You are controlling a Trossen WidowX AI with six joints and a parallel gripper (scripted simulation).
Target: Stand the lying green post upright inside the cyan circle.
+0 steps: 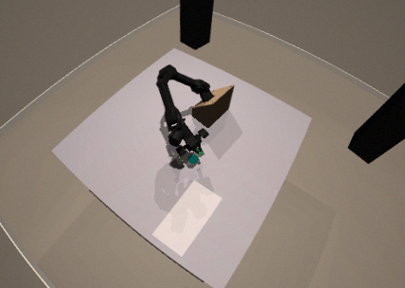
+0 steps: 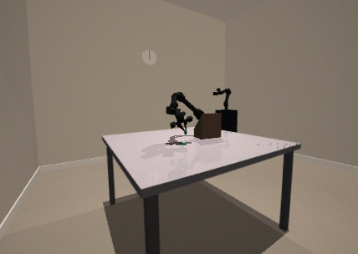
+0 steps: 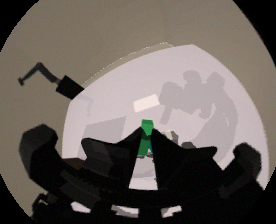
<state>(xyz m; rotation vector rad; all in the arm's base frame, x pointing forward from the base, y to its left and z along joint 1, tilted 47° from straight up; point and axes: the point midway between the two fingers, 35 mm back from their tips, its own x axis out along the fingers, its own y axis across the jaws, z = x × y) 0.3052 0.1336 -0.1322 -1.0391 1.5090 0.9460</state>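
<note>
Right now the cyan circle is 10 mm ahead of my gripper tip, 40 mm to the right of it and 110 mm below it. Round my gripper tip: green post: 10 mm behind, 10 mm to the right, 10 mm below.
</note>
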